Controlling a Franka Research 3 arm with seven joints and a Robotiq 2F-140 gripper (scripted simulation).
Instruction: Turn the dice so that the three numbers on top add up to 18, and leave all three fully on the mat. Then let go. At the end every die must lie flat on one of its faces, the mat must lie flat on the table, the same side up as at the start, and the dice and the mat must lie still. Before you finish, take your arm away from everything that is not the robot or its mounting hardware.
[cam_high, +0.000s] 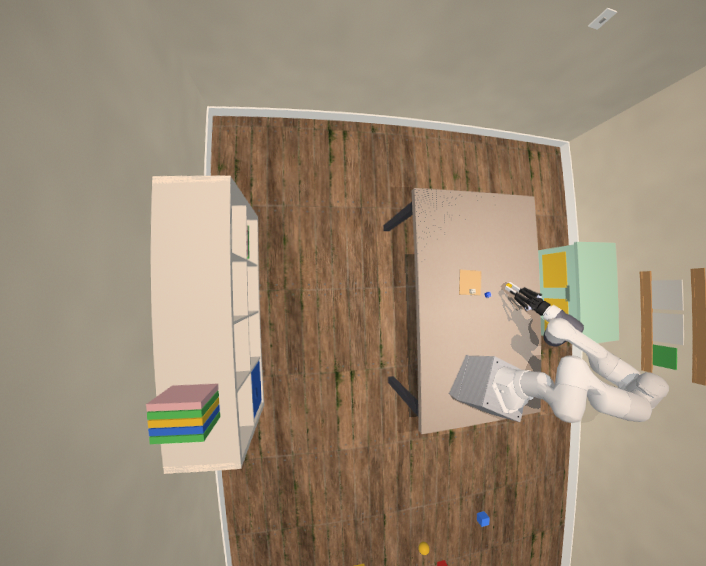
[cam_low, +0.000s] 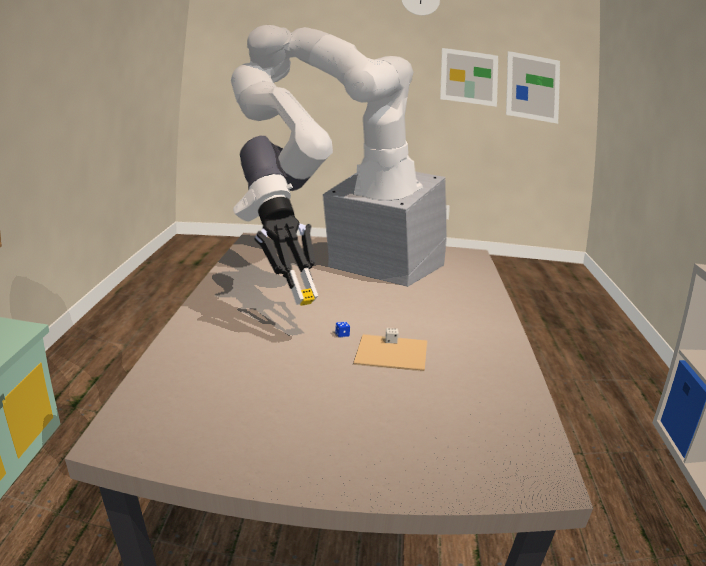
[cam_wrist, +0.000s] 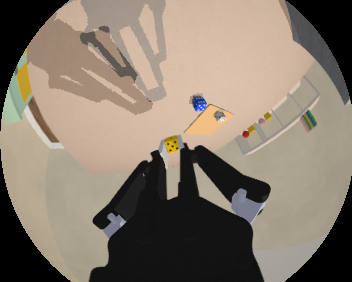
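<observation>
Now: the blue die 100 mm below my hand, 90 mm to the left of it and 20 mm behind it. Round my hand: white die 190 mm to the left, 100 mm below, 30 mm ahead; yellow die 20 mm below, 10 mm to the left, 10 mm ahead; mat 180 mm to the left, 110 mm below, 80 mm ahead.
</observation>
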